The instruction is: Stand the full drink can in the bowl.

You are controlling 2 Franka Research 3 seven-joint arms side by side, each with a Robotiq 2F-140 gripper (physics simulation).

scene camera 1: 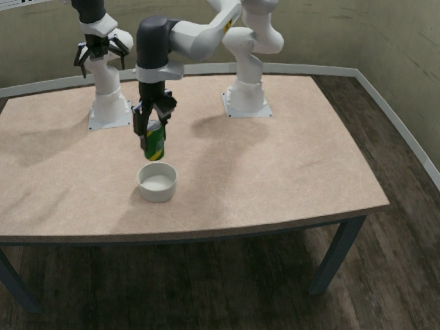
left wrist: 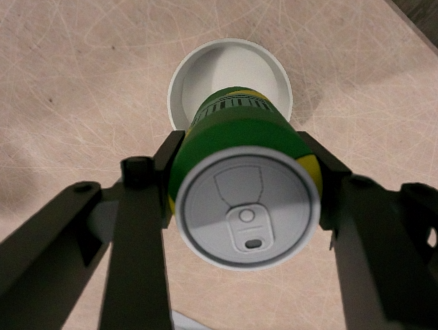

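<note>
The green and yellow drink can (scene camera 1: 156, 145) (left wrist: 240, 132) is upright, grey lid on top, and held off the table. My left gripper (scene camera 1: 154, 136) (left wrist: 238, 151) is shut on the can, one finger on each side. The white round bowl (scene camera 1: 158, 193) (left wrist: 284, 95) stands upright on the table. In the scene view it shows just below the can's bottom; in the left wrist view the can's lower end covers part of it. The exact height gap is hard to tell. My right gripper (scene camera 1: 103, 69) is open and raised at the upper left of the scene view, away from both.
The table (scene camera 1: 280, 165) (left wrist: 90, 115) carries the two arm bases, the left arm's base (scene camera 1: 247, 106) and the right arm's base (scene camera 1: 110, 117), near its far edge. The table's front edge (scene camera 1: 200, 235) lies below the bowl in the scene view.
</note>
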